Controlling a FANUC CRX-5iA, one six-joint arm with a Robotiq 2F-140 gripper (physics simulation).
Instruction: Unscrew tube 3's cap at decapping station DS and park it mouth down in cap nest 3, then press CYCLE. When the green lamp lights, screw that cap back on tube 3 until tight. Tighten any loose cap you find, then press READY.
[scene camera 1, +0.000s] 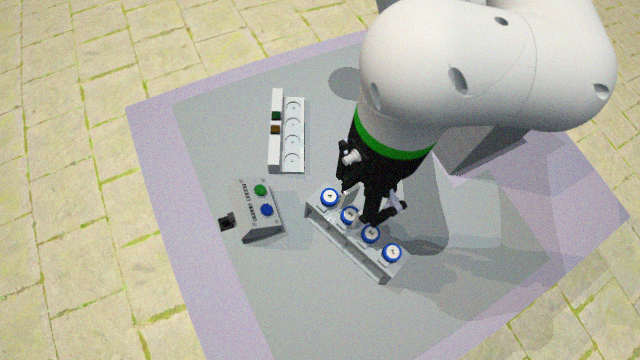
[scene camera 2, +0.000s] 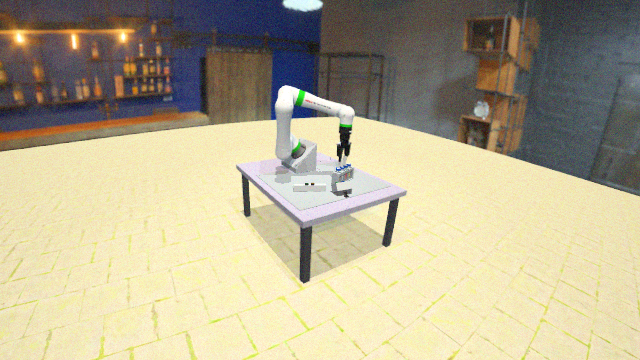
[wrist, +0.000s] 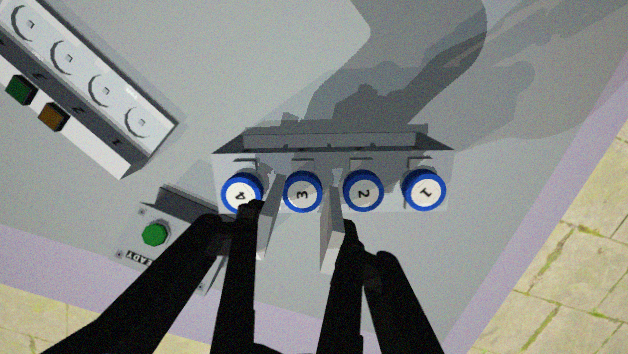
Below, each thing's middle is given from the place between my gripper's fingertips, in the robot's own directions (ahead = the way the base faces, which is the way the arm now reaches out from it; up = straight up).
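Scene:
Here is cap 3 (wrist: 303, 192), and my gripper is 20 mm above it. Cap 4 (wrist: 242, 187) is 50 mm to the right of my hand, 20 mm ahead of it and 10 mm below it. Counting from my hand again, I find cap 2 (wrist: 363, 191) 50 mm to the left, 20 mm behind and 20 mm below, while cap 1 (wrist: 424, 190) is 90 mm to the left, 40 mm behind and 20 mm below. Going by their middles, cap 1 is the farthest from my gripper of the things named here.

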